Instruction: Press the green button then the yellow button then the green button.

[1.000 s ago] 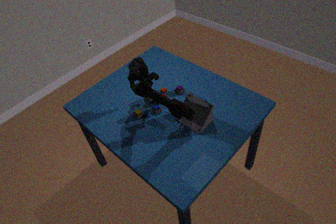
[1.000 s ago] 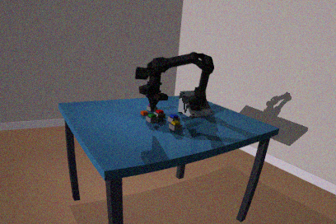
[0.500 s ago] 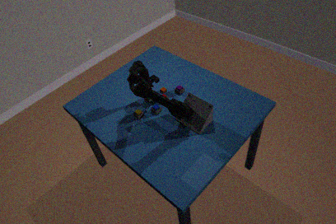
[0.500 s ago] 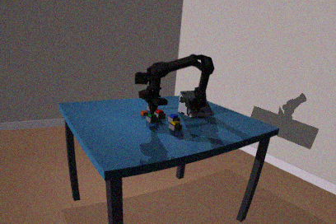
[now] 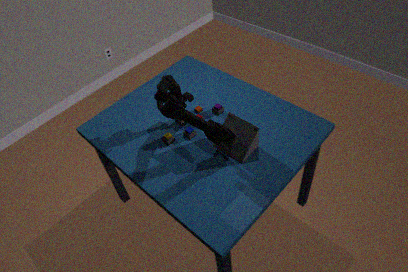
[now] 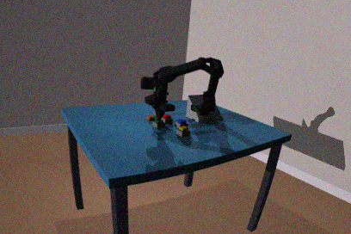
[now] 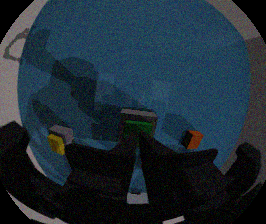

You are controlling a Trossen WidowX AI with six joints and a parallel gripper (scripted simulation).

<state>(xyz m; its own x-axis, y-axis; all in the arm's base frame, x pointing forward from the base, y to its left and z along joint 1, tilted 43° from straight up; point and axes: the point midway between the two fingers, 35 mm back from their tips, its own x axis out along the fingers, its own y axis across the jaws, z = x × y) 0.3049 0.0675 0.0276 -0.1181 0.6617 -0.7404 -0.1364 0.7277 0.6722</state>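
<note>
My gripper tip is 10 mm above the green button. From my gripper tip the other things lie so: blue button 120 mm behind, 30 mm to the left; then yellow button 130 mm to the left, 70 mm behind.
</note>
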